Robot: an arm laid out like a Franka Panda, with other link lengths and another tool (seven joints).
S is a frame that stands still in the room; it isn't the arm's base.
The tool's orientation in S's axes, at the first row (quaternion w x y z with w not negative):
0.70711 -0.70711 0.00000 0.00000
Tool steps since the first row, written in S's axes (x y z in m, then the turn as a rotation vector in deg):
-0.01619 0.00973 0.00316 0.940 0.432 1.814
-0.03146 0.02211 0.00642 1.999 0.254 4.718
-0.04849 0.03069 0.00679 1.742 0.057 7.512
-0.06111 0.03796 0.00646 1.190 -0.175 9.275
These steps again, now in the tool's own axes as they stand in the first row. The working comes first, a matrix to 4 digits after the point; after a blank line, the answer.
The tool's axes in the first row as the columns of a matrix, in S's axes (used below as rounded here):
1.0000 0.0000 0.0000
0.0000 0.0000 1.0000
0.0000 -1.0000 0.0000

-0.01619 -0.00316 0.00973 0.940 -1.814 0.432
-0.03146 -0.00642 0.02211 1.999 -4.718 0.254
-0.04849 -0.00679 0.03069 1.742 -7.512 0.057
-0.06111 -0.00646 0.03796 1.190 -9.275 -0.175

